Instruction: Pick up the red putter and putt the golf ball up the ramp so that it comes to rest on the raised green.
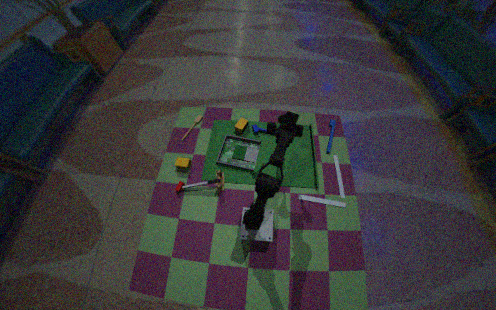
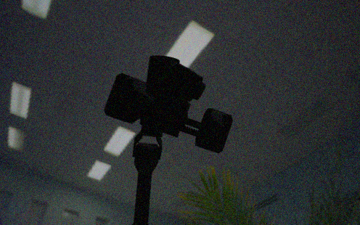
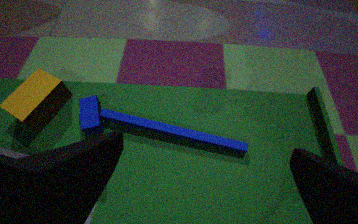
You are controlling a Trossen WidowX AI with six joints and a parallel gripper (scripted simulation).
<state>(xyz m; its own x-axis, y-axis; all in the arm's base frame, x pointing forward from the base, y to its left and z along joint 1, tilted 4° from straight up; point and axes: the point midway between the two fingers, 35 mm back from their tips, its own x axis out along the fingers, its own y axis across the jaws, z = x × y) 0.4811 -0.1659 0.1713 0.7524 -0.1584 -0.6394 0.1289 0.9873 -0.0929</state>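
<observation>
My gripper tip is 520 mm to the right of the red putter, 290 mm past it and 200 mm above it. The rest, counted from my gripper tip: blue putter 210 mm below, 110 mm ahead, 50 mm to the left; then green putting mat 220 mm below, 120 mm to the left, 30 mm behind; then white golf ball 200 mm below, 110 mm behind.
</observation>
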